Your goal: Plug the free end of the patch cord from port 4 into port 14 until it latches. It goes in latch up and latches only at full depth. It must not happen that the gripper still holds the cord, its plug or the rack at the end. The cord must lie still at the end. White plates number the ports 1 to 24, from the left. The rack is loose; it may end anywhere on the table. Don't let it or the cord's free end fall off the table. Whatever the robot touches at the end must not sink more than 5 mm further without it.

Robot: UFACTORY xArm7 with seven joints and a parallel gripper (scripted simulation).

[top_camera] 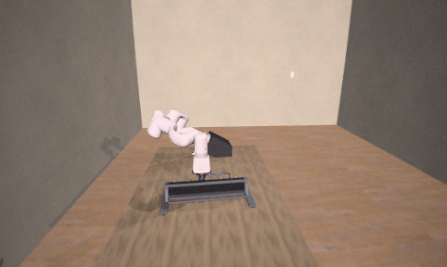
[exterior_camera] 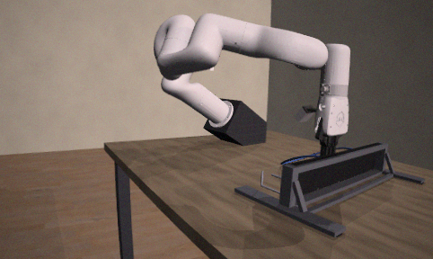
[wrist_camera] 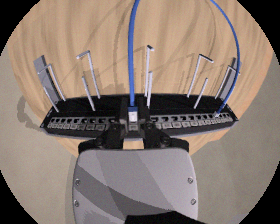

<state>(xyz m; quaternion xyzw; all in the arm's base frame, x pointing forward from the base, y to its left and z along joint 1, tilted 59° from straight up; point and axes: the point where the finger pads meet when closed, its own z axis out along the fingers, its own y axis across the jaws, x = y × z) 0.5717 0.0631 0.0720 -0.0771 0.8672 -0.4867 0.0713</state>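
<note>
My hand is 2 cm short of the pale plug and 1 cm above it.
</note>
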